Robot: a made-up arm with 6 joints.
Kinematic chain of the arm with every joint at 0, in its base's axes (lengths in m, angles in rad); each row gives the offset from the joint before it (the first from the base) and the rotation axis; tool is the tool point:
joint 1: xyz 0 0 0.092 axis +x
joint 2: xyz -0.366 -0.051 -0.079 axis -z
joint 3: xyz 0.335 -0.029 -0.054 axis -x
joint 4: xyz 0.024 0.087 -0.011 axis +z
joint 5: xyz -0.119 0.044 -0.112 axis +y
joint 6: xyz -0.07 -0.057 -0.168 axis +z
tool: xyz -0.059 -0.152 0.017
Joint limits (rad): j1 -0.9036..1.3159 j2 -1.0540..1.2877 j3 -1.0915..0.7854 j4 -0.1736..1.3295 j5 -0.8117..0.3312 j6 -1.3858..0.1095
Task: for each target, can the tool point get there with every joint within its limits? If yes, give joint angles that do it. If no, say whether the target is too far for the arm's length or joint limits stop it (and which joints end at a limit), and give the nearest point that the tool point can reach.
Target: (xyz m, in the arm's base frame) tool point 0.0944 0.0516 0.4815
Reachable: no: joint limits stop it (at a limit: joint 1, joint 2, joint 3, joint 4, joint 5) | nearest point 0.1629 0.1701 0.2239 | short by 0.292 m
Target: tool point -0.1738 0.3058 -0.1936
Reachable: yes | joints 0.7049 0.6733 -0.4806 0.0489 -0.4161 -1.2560
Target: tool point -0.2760 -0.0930 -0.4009
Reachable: yes | joints 0.2174 0.7279 -0.1532 0.0102 -0.4106 -0.1424
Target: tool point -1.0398 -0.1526 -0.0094
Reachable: no: joint limits stop it (at a limit: joint 2, joint 3) | nearest point -0.6630 -0.2685 -0.0864 | short by 0.402 m
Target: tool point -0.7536 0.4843 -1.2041
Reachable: no: too far | nearest point -0.5062 0.2340 -0.5616 | short by 0.733 m
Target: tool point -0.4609 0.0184 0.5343
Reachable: no: joint limits stop it (at a limit: joint 1, joint 3, joint 4, joint 6) | nearest point -0.4315 0.2123 0.3287 | short by 0.284 m
